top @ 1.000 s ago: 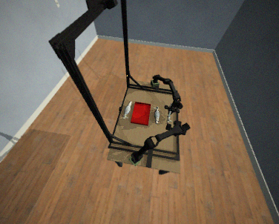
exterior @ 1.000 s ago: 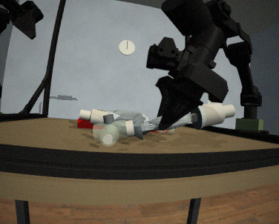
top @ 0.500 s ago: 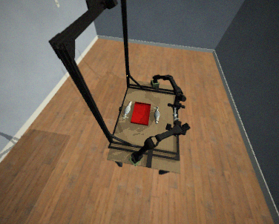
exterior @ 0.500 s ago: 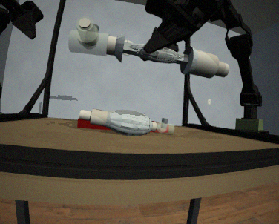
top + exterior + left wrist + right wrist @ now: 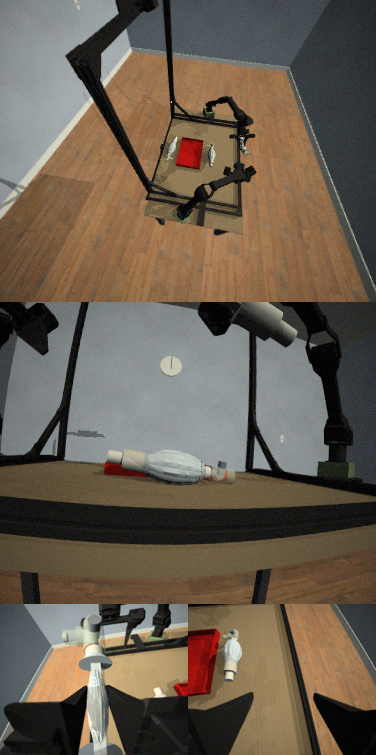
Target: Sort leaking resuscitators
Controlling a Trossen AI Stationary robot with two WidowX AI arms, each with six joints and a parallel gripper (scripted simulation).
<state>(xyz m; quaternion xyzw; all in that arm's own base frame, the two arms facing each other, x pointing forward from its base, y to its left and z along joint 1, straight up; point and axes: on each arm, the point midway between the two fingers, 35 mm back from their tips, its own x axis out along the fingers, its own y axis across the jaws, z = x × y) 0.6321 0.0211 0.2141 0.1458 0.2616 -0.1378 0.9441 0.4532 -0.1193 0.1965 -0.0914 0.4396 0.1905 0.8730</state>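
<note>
My left hand is 400 mm past the red tray, 30 mm to the left of it and 280 mm above it.
</note>
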